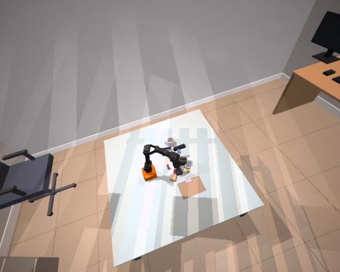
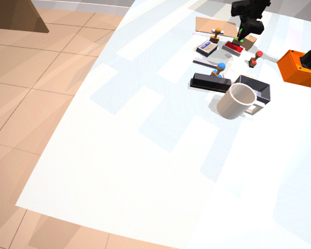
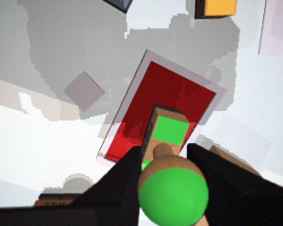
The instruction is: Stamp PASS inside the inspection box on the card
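My gripper tip is now 5 cm above the red ink pad. Also, from my gripper tip: green-knobbed stamp: right at my gripper tip; box: 6 cm to the right, 6 cm behind, 3 cm below; yellow-knobbed stamp: 9 cm ahead, 3 cm below, 2 cm to the right.
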